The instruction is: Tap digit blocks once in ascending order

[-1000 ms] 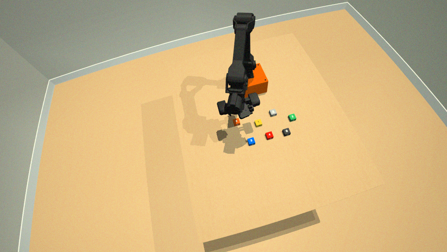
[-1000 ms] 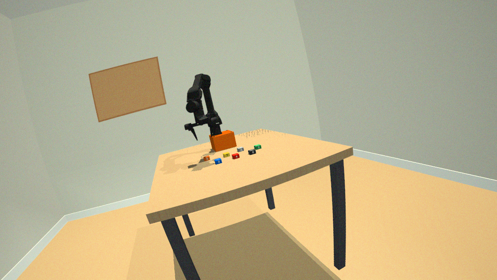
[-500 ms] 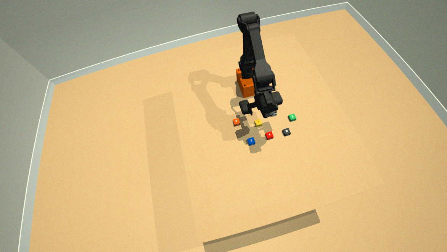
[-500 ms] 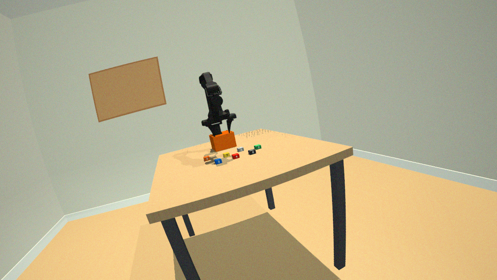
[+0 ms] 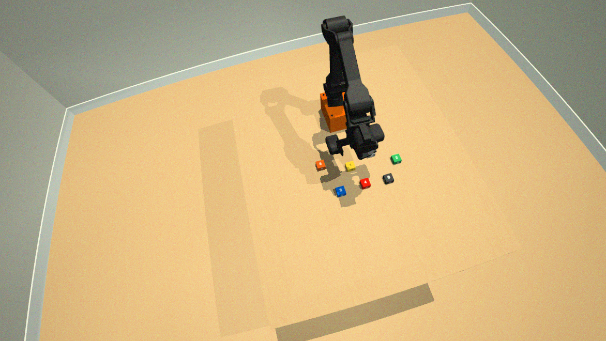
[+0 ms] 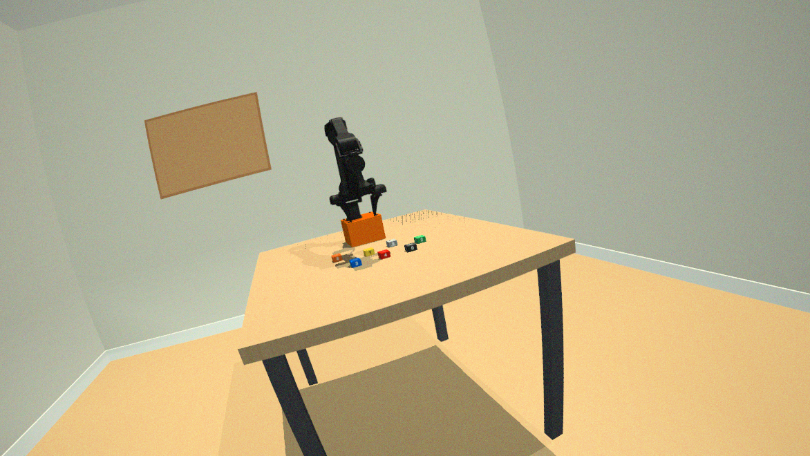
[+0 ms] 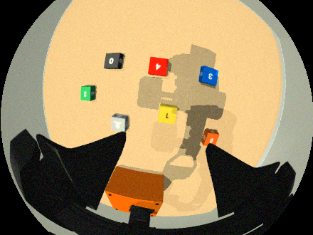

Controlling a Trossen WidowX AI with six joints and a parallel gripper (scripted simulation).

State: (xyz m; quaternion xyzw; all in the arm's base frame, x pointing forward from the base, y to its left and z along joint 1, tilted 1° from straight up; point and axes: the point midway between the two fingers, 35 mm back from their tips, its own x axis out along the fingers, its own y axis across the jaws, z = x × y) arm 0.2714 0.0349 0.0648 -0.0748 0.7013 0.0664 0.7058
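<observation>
My gripper tip is now 130 mm to the right of the black block, 110 mm above it and 60 mm short of it. Also, from my gripper tip: yellow block 110 mm below, 10 mm to the right, 10 mm behind; then red block 110 mm below, 70 mm ahead, 40 mm to the left; then grey block 110 mm below, 80 mm to the left, 60 mm behind.
</observation>
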